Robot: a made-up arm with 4 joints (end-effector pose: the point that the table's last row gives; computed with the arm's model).
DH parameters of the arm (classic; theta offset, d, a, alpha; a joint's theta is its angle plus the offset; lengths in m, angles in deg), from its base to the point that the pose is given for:
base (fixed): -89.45 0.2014 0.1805 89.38
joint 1: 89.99 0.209 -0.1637 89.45
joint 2: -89.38 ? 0.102 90
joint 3: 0 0.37 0.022 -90
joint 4: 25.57 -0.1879 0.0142 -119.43
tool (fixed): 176.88 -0.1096 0 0
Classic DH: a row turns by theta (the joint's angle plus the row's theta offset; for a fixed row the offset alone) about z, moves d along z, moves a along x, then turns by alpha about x.
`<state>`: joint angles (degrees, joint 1 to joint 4).
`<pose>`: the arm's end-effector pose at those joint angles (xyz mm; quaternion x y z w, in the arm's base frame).
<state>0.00 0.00 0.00 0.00</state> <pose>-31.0 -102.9 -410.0 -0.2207 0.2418 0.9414 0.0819</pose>
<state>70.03 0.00 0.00 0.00</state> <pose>-21.4 -729.1 -80.4 0.2344 -0.7363 -0.6316 0.0641</pose>
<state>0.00 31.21 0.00 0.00</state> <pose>176.4 -102.9 -252.6 -0.4658 0.2108 0.8473 0.1439</pose>
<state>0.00 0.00 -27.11 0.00</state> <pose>-100.4 -83.0 -410.0 0.2712 -0.1833 -0.9343 0.1410</pose>
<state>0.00 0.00 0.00 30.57</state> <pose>2.2 -102.9 -371.4 -0.4610 0.2116 0.8499 0.1427</pose>
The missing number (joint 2, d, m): 0.0545
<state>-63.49 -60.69 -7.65 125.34</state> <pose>-384.3 234.5 94.5 -0.4623 -0.2754 0.6422 0.5460</pose>
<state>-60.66 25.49 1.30 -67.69</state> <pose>50.8 325.1 6.1 -0.1222 0.2701 -0.9528 0.0657</pose>
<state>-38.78 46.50 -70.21 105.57</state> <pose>8.4 99.7 -38.2 -0.9058 -0.4095 -0.0141 0.1078</pose>
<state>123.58 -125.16 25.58 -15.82</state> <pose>-703.5 -274.5 208.5 0.4768 0.5764 -0.0894 0.6576</pose>
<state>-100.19 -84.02 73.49 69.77</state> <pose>-527.9 294.4 167.1 -0.0203 0.0263 0.9945 0.0994</pose>
